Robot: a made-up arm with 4 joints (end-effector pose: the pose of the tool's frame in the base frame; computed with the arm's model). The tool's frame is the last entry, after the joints. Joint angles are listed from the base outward.
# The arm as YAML. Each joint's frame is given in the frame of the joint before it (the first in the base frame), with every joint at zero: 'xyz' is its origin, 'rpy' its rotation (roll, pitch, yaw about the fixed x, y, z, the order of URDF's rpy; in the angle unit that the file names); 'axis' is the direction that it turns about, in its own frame. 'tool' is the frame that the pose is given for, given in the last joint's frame.
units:
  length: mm
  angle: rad
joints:
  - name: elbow
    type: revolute
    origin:
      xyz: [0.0, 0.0, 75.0]
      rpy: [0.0, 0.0, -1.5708]
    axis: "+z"
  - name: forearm
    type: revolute
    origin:
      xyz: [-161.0, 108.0, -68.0]
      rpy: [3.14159, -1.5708, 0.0]
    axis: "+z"
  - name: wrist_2
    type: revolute
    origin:
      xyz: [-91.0, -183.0, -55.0]
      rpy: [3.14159, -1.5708, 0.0]
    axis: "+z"
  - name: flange
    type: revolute
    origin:
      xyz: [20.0, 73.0, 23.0]
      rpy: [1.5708, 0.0, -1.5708]
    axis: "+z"
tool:
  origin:
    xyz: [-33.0, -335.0, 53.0]
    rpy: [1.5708, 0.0, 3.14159]
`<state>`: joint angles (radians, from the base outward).
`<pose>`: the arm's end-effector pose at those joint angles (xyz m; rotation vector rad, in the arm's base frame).
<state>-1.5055 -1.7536 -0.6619 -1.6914</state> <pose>-0.0036 -0.0187 -0.5053 -0.4731 0.5321 -1.3475</pose>
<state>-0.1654 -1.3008 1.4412 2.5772</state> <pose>0.3435 0.0312 -0.0685 0.9205 -2.0160 -1.5179</pose>
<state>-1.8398 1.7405 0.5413 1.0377</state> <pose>0.0380 -0.3959 0.0478 -0.9865 0.0192 -1.6095</pose>
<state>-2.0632 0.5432 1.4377 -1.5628</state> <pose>0.4078 -0.5621 0.0804 -0.8878 -1.3704 -0.0550</pose>
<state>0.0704 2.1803 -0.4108 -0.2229</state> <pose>0.2065 0.1897 0.5244 0.5196 -2.3401 -0.2616</pose>
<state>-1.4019 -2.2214 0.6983 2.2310</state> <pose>0.1367 -0.1765 -0.0601 -1.3274 -1.5800 -1.7473</pose>
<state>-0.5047 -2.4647 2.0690 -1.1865</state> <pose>0.2942 0.4636 0.1561 2.2913 0.2272 -0.8114</pose>
